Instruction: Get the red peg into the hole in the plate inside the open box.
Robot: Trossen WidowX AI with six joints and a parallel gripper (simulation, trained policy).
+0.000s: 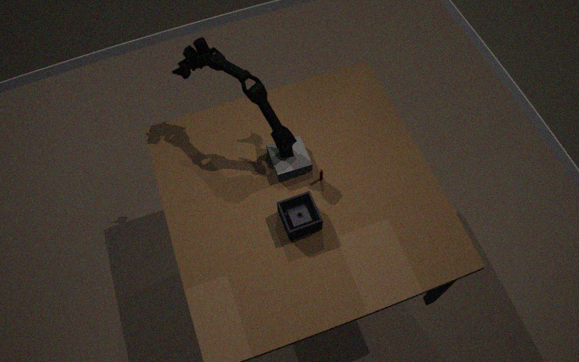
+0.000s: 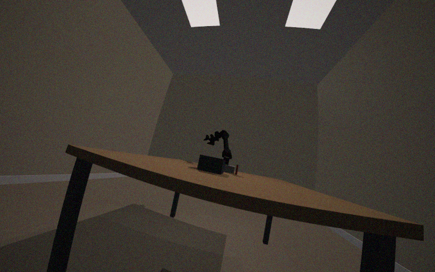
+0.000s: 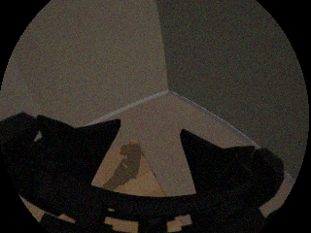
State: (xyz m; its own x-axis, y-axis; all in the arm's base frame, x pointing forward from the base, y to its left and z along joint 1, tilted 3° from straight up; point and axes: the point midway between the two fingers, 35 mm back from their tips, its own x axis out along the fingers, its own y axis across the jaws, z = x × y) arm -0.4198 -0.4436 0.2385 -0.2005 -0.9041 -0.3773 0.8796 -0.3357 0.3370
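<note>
Now: gripper tip 610 mm to the right of the red peg, 570 mm short of it and 280 mm above it. From my gripper tip the other things lie so: dark blue box 770 mm ahead, 460 mm to the left, 290 mm below; then grey plate 770 mm ahead, 460 mm to the left, 270 mm below.
</note>
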